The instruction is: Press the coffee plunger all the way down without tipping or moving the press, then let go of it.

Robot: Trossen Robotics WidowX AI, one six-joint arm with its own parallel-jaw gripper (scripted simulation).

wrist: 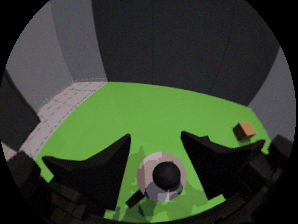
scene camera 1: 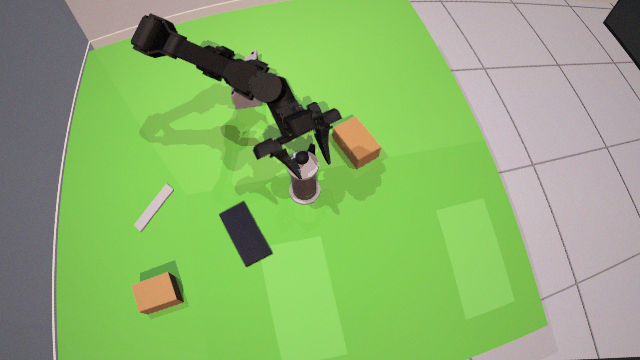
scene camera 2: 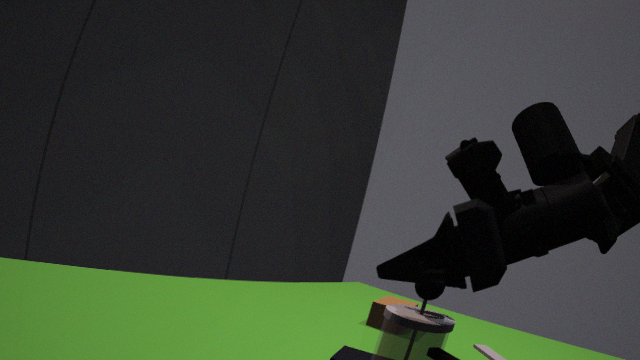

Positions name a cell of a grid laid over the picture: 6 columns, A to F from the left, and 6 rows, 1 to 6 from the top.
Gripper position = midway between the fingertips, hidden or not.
gripper: wrist D4; scene camera 1 C3; scene camera 2 D5
